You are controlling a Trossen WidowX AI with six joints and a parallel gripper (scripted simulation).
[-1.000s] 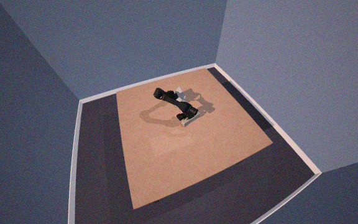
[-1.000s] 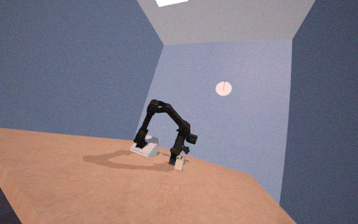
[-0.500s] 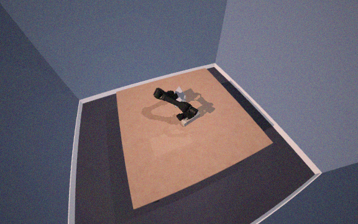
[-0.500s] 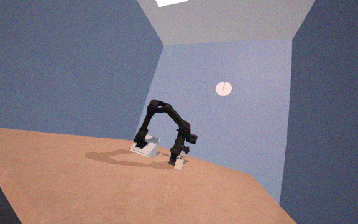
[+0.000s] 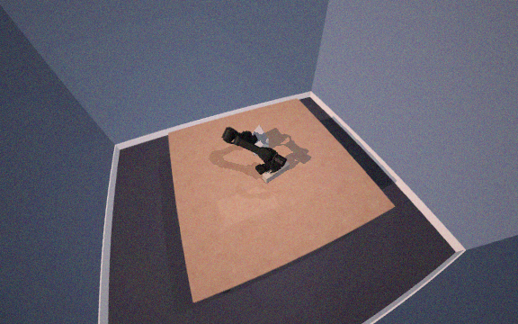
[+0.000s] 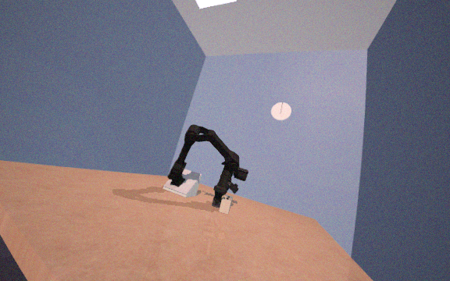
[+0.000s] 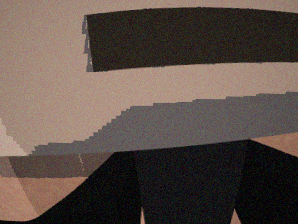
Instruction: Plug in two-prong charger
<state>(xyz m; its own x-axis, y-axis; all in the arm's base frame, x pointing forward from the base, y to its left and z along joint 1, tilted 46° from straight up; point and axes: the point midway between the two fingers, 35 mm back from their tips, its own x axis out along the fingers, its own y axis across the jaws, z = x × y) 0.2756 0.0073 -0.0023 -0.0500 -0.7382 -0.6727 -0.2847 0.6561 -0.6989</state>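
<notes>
My gripper tip is 2 cm short of the dark charger, 1 cm to the right of it and 1 cm below it.
</notes>
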